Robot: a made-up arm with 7 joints.
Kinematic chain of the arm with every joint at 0, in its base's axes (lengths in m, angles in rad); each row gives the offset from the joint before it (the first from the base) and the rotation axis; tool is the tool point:
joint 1: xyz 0 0.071 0 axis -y
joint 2: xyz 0 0.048 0 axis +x
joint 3: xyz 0 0 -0.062 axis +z
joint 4: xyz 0 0 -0.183 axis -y
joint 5: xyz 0 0 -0.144 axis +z
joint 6: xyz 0 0 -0.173 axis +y
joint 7: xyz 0 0 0 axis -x
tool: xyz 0 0 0
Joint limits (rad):
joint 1: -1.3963..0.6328
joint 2: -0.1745..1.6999
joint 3: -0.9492..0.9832
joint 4: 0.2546..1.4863
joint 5: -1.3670..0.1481
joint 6: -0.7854..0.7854
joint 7: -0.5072..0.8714
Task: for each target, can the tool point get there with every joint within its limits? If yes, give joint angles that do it. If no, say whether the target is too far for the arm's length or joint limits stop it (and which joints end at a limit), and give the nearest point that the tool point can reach.
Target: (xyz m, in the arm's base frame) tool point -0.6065 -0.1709 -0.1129
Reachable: no: too far | nearest point -0.5012 -0.0612 -0.1518 | short by 0.157 m
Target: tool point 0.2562 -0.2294 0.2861
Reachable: no: joint limits stop it (at a limit: joint 1, joint 2, joint 4) | nearest point 0.3206 -0.1424 -0.0499 | short by 0.353 m
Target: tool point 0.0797 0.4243 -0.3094
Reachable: yes | joints -0.8482 1.4899 -0.3978 1.3448 -0.8564 0.2661 -0.2900
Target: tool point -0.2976 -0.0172 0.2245
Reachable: no: joint limits stop it (at a limit: joint 1, joint 2, joint 3, joint 4) | nearest point -0.5160 -0.0407 -0.1382 | short by 0.424 m
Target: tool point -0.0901 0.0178 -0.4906
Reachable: yes | joints -0.6231 0.0440 -0.5161 0.8837 -0.5997 0.1549 0.1611
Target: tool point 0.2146 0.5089 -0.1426
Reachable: yes | joints -0.7240 1.2786 0.5200 1.1886 -1.2307 -0.5784 0.2964
